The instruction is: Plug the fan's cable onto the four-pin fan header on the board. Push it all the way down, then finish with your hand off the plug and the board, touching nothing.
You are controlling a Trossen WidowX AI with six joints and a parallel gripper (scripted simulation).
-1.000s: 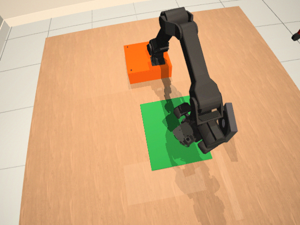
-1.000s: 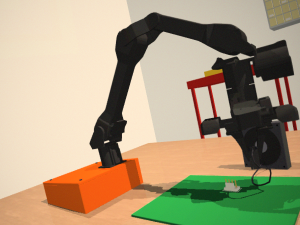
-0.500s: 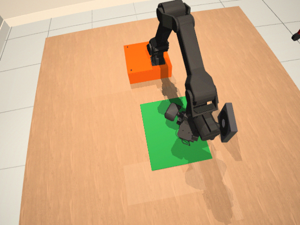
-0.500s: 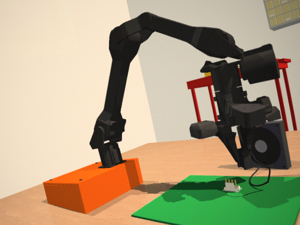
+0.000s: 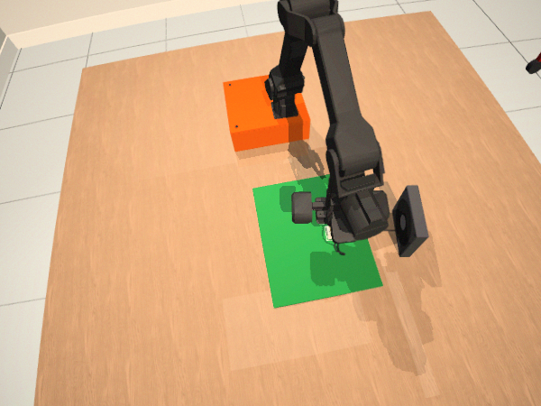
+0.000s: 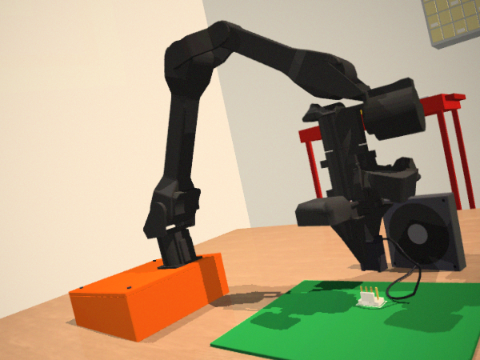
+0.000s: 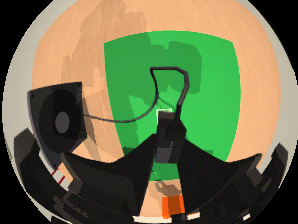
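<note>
The white four-pin fan header is 6 cm below my gripper tip and 1 cm behind it. From my gripper tip the other things lie so: fan (15 cm to the left, 2 cm ahead, 1 cm below); green board (8 cm below, 4 cm to the right, 1 cm behind); plug (1 cm ahead, 1 cm above).
</note>
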